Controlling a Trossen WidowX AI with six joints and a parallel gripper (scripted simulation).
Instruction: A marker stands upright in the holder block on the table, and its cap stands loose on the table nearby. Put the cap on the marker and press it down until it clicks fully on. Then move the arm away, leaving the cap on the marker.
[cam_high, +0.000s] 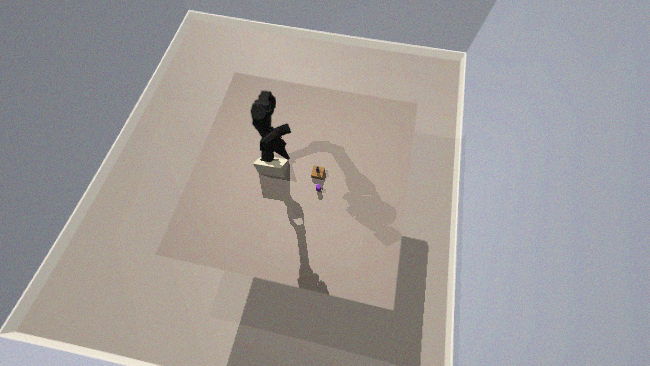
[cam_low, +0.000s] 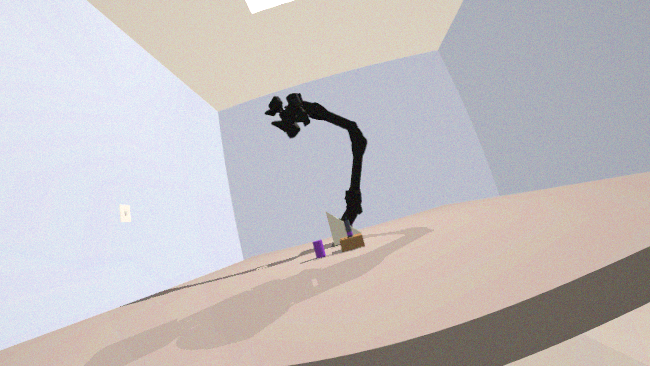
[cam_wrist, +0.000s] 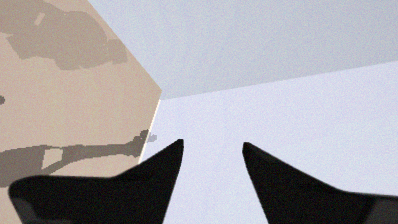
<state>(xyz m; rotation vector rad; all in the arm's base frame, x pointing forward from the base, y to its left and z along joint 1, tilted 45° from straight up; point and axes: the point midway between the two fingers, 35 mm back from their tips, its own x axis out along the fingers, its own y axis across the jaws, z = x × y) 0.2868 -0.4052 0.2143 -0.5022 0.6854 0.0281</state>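
The purple cap is 510 mm below my gripper tip, 90 mm to the left of it and 80 mm ahead of it. Round my gripper tip: holder block: 520 mm below, 190 mm to the left, 50 mm ahead.
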